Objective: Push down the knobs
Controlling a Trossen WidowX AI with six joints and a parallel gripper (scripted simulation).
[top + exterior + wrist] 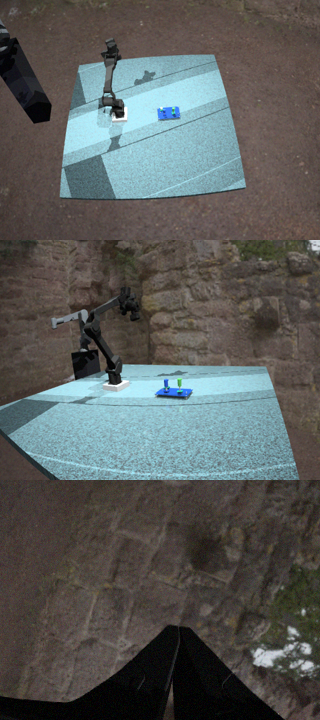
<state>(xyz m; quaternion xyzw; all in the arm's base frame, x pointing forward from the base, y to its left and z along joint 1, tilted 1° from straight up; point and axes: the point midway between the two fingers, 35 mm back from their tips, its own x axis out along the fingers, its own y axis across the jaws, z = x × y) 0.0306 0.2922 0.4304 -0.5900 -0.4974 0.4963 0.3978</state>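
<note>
Now: the blue knob 30 cm ahead of my gripper tip, 37 cm to the right of it and 40 cm below it. The rest, counted from my gripper tip: green knob: 36 cm ahead, 37 cm to the right, 39 cm below.
</note>
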